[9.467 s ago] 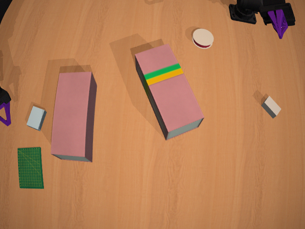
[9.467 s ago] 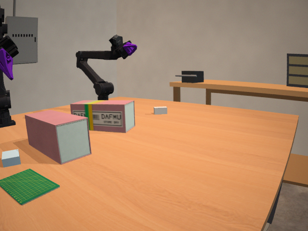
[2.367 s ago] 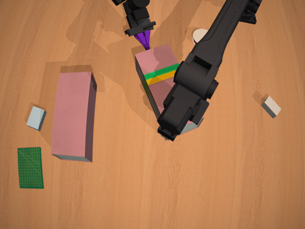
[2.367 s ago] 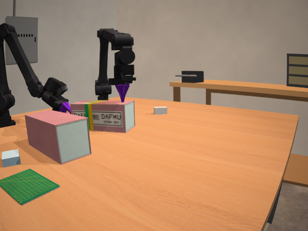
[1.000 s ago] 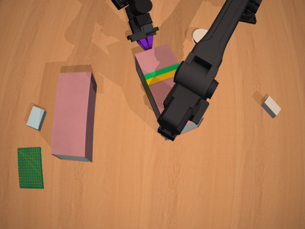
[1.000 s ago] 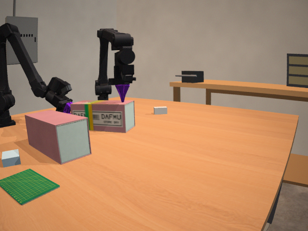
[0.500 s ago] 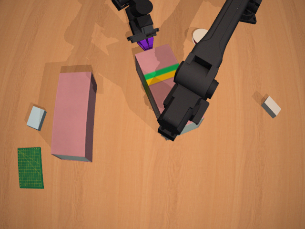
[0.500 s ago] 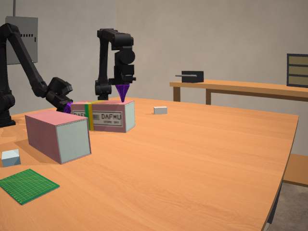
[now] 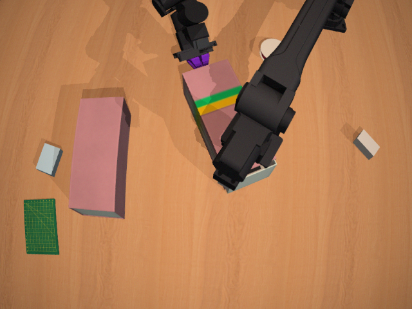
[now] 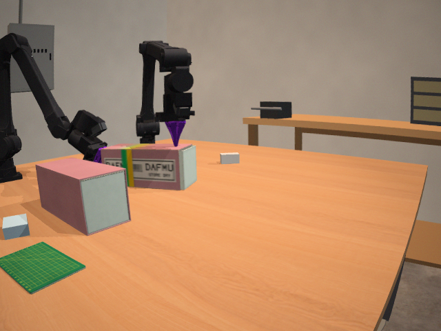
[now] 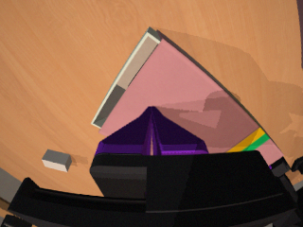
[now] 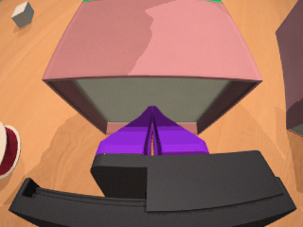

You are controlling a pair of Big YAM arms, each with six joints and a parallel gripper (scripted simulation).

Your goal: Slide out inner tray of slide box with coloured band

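My right gripper is now 110 mm short of the banded slide box and 70 mm to the right of it. From my right hand the other things lie so: pale blue block 260 mm ahead, 370 mm to the right, 30 mm below; then pink slide box 240 mm ahead, 210 mm to the right; then round spool 150 mm behind, 170 mm to the left, 30 mm below.
The banded slide box lies 80 mm behind my left hand, 50 mm to the right of it and 70 mm below it. Round my left hand: pink slide box: 50 mm ahead, 320 mm to the right, 70 mm below; then round spool: 340 mm behind, 50 mm to the left, 110 mm below; then beige block: 120 mm behind, 330 mm to the left, 100 mm below.
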